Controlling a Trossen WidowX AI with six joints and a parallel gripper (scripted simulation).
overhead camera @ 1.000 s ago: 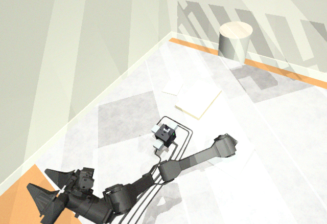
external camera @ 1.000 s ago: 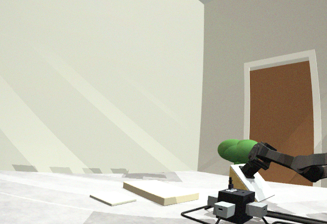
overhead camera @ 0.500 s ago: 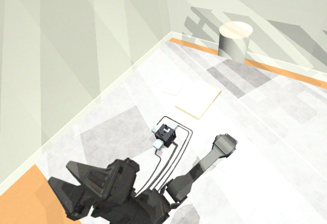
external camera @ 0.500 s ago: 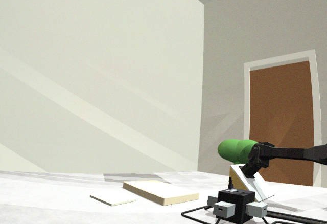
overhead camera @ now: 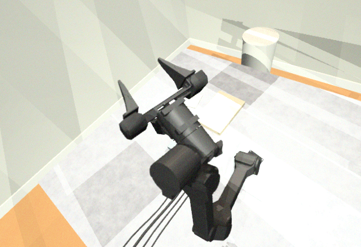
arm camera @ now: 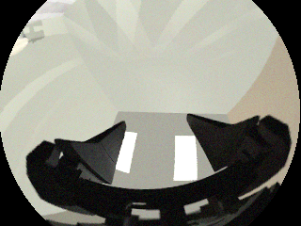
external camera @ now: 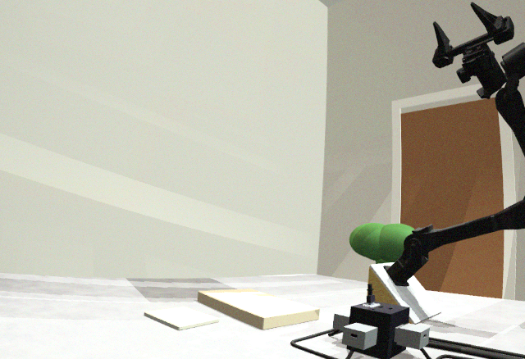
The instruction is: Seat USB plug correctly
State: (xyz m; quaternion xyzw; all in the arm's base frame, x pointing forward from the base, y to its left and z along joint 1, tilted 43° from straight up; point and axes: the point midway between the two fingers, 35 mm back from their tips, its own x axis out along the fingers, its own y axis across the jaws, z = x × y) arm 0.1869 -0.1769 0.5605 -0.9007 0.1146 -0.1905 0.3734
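Now: gripper tip 12 cm short of the black USB plug, 12 cm to the left of it and 57 cm above it. From my gripper tip the other things lie so: white tile 35 cm ahead, 39 cm to the right, 66 cm below; cream board 15 cm ahead, 42 cm to the right, 65 cm below.
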